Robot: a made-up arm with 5 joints.
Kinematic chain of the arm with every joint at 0, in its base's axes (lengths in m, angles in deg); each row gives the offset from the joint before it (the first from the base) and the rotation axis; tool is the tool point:
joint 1: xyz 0 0 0.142 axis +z
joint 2: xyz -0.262 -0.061 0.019 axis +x
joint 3: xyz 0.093 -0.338 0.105 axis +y
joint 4: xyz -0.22 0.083 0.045 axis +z
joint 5: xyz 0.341 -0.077 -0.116 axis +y
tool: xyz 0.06 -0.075 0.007
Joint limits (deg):
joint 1: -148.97..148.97
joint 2: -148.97..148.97
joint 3: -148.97..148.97
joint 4: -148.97..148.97
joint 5: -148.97..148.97
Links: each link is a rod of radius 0.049 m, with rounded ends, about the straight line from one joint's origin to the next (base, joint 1, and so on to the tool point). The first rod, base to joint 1, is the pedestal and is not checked.
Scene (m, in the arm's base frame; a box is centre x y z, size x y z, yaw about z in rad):
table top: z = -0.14
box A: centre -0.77 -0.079 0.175 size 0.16 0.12 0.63 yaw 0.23
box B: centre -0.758 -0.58 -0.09 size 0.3 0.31 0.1 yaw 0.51
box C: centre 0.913 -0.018 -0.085 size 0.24 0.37 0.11 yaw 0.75
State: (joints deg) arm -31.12 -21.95 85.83 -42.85 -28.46
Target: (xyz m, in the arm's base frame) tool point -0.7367 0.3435 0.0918
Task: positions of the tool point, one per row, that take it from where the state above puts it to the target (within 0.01 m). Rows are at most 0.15 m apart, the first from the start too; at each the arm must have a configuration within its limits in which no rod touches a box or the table.
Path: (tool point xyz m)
1: -0.4924 -0.3208 0.4860
2: -0.4996 -0.2182 0.4465
3: -0.4923 -0.0978 0.4118
4: -0.4575 0.0295 0.3813
5: -0.3885 0.1478 0.3513
6: -0.2881 0.2386 0.3166
7: -0.3780 0.2027 0.3328
8: -0.4641 0.1653 0.3218
9: -0.5424 0.1386 0.2935
10: -0.6127 0.1343 0.2566
11: -0.6744 0.1629 0.2134
12: -0.7207 0.2325 0.1606
13: -0.7367 0.3435 0.0918

